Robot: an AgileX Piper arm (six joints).
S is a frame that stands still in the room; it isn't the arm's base.
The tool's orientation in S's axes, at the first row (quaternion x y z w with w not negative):
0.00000 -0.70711 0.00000 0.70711
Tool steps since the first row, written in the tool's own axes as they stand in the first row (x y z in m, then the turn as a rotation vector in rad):
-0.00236 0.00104 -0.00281 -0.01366 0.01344 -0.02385
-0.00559 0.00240 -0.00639 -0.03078 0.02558 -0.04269
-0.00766 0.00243 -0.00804 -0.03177 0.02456 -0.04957
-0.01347 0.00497 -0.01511 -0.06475 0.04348 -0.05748
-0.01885 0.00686 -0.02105 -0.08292 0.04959 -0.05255
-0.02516 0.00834 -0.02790 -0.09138 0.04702 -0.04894
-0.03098 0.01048 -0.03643 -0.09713 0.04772 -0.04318
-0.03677 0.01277 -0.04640 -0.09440 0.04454 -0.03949
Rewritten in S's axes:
0.00281 0.00104 -0.00236 0.02385 0.01344 -0.01366
0.00639 0.00240 -0.00559 0.04269 0.02558 -0.03078
0.00804 0.00243 -0.00766 0.04957 0.02456 -0.03177
0.01511 0.00497 -0.01347 0.05748 0.04348 -0.06475
0.02105 0.00686 -0.01885 0.05255 0.04959 -0.08292
0.02790 0.00834 -0.02516 0.04894 0.04702 -0.09138
0.03643 0.01048 -0.03098 0.04318 0.04772 -0.09713
0.04640 0.01277 -0.03677 0.03949 0.04454 -0.09440

